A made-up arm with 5 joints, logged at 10 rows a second.
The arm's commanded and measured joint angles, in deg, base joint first. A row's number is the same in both.
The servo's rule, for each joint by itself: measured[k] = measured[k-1] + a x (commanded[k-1-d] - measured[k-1]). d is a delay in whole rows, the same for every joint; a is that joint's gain. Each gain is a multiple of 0.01, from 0.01 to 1. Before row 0 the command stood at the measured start. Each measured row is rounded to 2 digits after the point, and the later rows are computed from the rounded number. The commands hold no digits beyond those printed.
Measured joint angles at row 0:
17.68 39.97 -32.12 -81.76 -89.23
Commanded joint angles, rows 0 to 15:
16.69 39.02 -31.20 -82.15 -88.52
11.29 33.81 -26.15 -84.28 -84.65
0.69 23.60 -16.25 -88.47 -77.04
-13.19 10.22 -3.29 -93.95 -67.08
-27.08 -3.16 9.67 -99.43 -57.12
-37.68 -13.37 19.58 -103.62 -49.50
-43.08 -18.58 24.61 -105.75 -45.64
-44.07 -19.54 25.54 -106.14 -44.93
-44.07 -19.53 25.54 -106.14 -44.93
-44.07 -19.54 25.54 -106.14 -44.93
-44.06 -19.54 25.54 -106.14 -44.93
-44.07 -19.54 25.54 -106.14 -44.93
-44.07 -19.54 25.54 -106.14 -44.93
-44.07 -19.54 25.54 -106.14 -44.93
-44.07 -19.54 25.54 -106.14 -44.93
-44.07 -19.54 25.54 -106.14 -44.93
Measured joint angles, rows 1 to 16:
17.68 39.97 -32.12 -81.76 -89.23
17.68 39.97 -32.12 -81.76 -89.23
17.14 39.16 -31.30 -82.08 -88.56
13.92 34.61 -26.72 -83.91 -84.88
6.64 25.25 -17.40 -87.69 -77.51
-4.27 12.47 -4.84 -92.89 -67.71
-16.82 -0.82 8.07 -98.32 -57.76
-28.29 -11.49 18.31 -102.72 -50.00
-36.42 -17.52 23.92 -105.23 -45.90
-40.63 -19.24 25.36 -105.99 -44.99
-42.52 -19.49 25.52 -106.11 -44.93
-43.37 -19.53 25.54 -106.13 -44.93
-43.75 -19.54 25.54 -106.14 -44.93
-43.93 -19.54 25.54 -106.14 -44.93
-44.01 -19.54 25.54 -106.14 -44.93
-44.04 -19.54 25.54 -106.14 -44.93
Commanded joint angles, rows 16 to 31:
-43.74 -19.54 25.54 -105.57 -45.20
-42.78 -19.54 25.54 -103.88 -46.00
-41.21 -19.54 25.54 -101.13 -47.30
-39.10 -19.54 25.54 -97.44 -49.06
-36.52 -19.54 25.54 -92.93 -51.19
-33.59 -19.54 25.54 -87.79 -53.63
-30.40 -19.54 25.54 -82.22 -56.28
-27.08 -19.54 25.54 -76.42 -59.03
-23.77 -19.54 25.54 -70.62 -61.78
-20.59 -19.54 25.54 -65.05 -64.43
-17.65 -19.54 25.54 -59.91 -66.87
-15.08 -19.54 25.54 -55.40 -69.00
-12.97 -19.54 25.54 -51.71 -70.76
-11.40 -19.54 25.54 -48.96 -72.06
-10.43 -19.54 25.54 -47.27 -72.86
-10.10 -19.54 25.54 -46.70 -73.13
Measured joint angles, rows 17 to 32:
-44.06 -19.54 25.54 -106.14 -44.93
-44.07 -19.54 25.54 -106.14 -44.93
-43.89 -19.54 25.54 -105.67 -45.18
-43.28 -19.54 25.54 -104.18 -45.95
-42.14 -19.54 25.54 -101.65 -47.22
-40.47 -19.54 25.54 -98.16 -48.95
-38.30 -19.54 25.54 -93.82 -51.06
-35.71 -19.54 25.54 -88.82 -53.48
-32.79 -19.54 25.54 -83.34 -56.11
-29.65 -19.54 25.54 -77.60 -58.85
-26.42 -19.54 25.54 -71.81 -61.60
-23.21 -19.54 25.54 -66.20 -64.26
-20.15 -19.54 25.54 -60.98 -66.71
-17.36 -19.54 25.54 -56.35 -68.86
-14.95 -19.54 25.54 -52.50 -70.65
-13.00 -19.54 25.54 -49.56 -71.98

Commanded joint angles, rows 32 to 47:
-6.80 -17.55 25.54 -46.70 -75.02
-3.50 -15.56 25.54 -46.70 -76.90
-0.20 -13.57 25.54 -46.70 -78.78
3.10 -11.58 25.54 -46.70 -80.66
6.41 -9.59 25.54 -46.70 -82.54
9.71 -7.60 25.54 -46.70 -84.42
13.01 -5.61 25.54 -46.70 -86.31
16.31 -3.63 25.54 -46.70 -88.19
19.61 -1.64 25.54 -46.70 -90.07
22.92 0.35 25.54 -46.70 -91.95
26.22 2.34 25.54 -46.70 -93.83
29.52 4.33 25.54 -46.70 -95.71
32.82 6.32 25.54 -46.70 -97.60
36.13 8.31 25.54 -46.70 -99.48
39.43 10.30 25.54 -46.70 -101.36
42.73 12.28 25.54 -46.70 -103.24
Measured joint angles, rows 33 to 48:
-11.59 -19.54 25.54 -47.66 -72.81
-10.77 -19.54 25.54 -46.86 -73.11
-8.59 -17.85 25.54 -46.73 -74.91
-5.79 -15.90 25.54 -46.71 -76.78
-2.72 -13.92 25.54 -46.70 -78.66
0.48 -11.93 25.54 -46.70 -80.54
3.74 -9.94 25.54 -46.70 -82.42
7.02 -7.95 25.54 -46.70 -84.30
10.31 -5.96 25.54 -46.70 -86.19
13.61 -3.98 25.54 -46.70 -88.07
16.91 -1.99 25.54 -46.70 -89.95
20.22 0.00 25.54 -46.70 -91.83
23.52 1.99 25.54 -46.70 -93.71
26.82 3.98 25.54 -46.70 -95.59
30.12 5.97 25.54 -46.70 -97.48
33.43 7.96 25.54 -46.70 -99.36

